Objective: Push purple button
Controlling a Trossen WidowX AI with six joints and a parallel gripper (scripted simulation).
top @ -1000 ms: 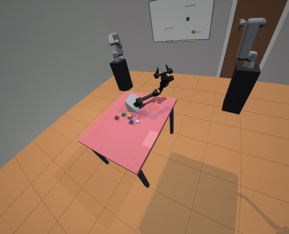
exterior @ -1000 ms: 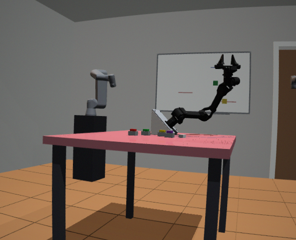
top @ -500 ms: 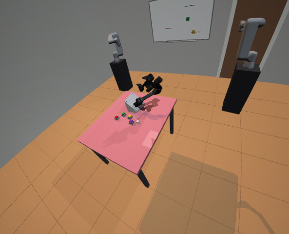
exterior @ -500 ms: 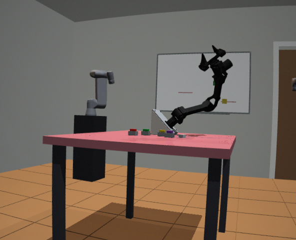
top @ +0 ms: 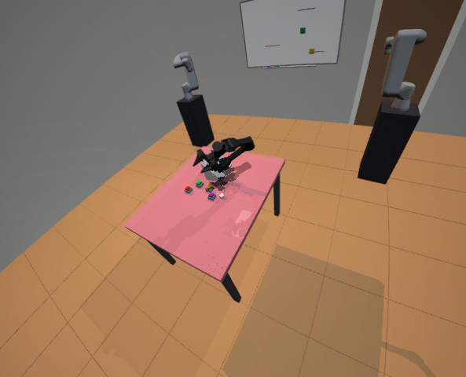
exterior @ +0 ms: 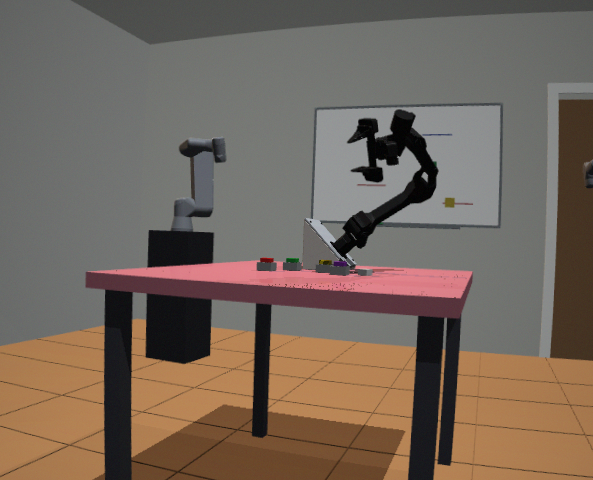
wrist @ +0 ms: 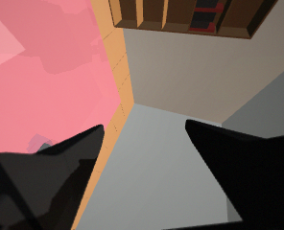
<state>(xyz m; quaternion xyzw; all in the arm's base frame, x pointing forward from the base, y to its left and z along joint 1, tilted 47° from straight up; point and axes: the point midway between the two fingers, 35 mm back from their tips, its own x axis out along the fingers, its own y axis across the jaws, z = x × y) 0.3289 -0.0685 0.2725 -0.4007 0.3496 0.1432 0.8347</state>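
The purple button lies 310 mm below my gripper tip, 60 mm behind it and 40 mm to the right of it. From my gripper tip the other things lie so: yellow button 310 mm below, 130 mm behind, 110 mm to the right; then green button 310 mm below, 220 mm to the right, 130 mm behind; then small white block 330 mm below, 100 mm behind, 30 mm to the left.
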